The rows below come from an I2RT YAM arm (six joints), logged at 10 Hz.
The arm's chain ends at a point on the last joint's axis. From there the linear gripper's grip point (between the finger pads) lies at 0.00 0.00 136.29 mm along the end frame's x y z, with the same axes.
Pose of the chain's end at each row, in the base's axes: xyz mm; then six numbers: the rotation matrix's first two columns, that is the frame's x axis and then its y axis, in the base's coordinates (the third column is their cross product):
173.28 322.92 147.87 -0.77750 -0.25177 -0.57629 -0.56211 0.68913 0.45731
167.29 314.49 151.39 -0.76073 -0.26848 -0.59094 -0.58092 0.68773 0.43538
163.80 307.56 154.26 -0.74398 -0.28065 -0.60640 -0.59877 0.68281 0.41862
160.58 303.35 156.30 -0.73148 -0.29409 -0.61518 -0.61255 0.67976 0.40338
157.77 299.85 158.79 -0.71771 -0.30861 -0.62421 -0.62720 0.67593 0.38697
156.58 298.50 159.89 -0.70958 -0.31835 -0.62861 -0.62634 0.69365 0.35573
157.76 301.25 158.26 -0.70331 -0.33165 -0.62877 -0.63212 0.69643 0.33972
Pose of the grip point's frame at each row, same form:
211.71 415.53 55.56 -0.77750 -0.25177 -0.57629 -0.56211 0.68913 0.45731
206.75 406.42 58.83 -0.76073 -0.26848 -0.59094 -0.58092 0.68773 0.43538
204.22 399.49 62.12 -0.74398 -0.28065 -0.60640 -0.59877 0.68281 0.41862
201.40 394.92 63.98 -0.73148 -0.29409 -0.61518 -0.61255 0.67976 0.40338
199.00 391.06 66.29 -0.71771 -0.30861 -0.62421 -0.62720 0.67593 0.38697
200.57 386.56 65.63 -0.70958 -0.31835 -0.62861 -0.62634 0.69365 0.35573
202.09 387.98 62.93 -0.70331 -0.33165 -0.62877 -0.63212 0.69643 0.33972

